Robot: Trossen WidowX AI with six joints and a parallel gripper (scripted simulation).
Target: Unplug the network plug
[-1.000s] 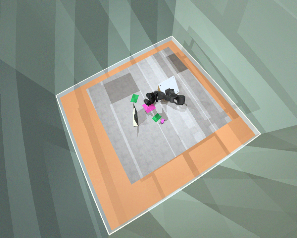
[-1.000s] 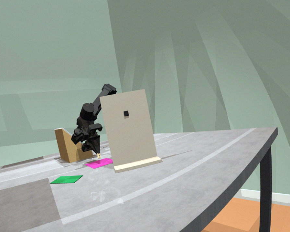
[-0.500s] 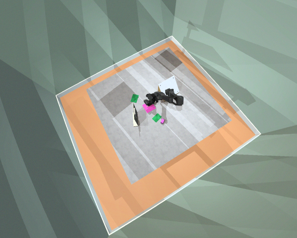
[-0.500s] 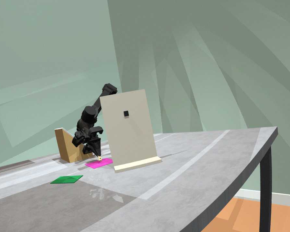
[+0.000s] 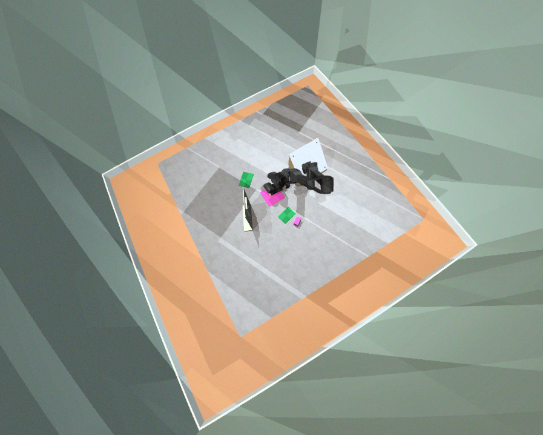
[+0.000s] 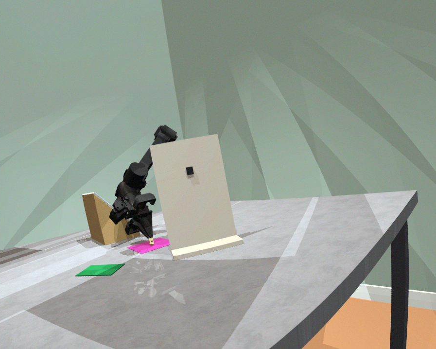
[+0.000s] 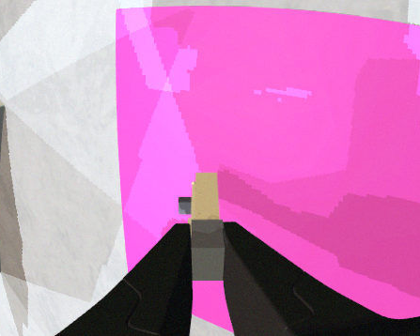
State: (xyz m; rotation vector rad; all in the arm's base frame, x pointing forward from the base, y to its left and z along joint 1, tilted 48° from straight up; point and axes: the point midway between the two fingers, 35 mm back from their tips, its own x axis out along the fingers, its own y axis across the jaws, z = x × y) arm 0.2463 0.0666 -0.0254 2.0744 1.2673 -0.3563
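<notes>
Right now the tan network plug is right at my gripper tip. Also, from my gripper tip: magenta square: 10 mm behind, 20 mm below; then beige panel: 190 mm ahead, 70 mm to the left, 100 mm above.
</notes>
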